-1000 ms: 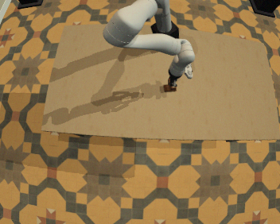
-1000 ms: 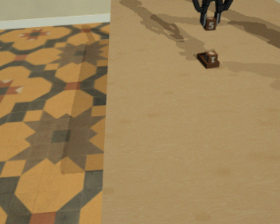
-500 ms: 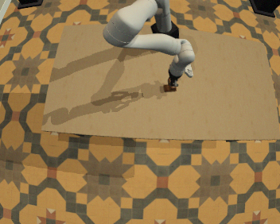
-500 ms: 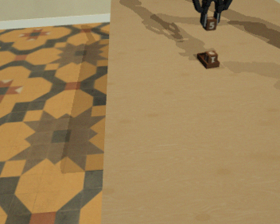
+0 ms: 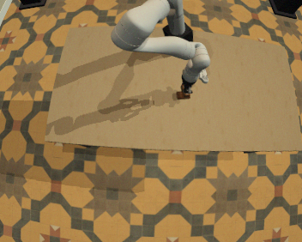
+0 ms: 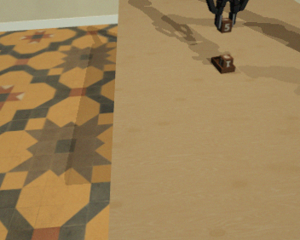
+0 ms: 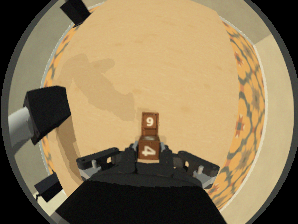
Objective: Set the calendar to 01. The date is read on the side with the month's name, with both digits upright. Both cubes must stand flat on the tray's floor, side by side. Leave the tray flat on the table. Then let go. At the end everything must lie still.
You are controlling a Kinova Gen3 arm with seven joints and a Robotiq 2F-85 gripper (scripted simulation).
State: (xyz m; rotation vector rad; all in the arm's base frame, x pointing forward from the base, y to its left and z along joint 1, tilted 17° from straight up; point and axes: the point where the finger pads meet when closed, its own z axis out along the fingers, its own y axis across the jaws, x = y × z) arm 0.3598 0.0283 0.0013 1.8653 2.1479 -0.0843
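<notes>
Right now my hand is 20 mm to the right of the tray and 130 mm above it.
</notes>
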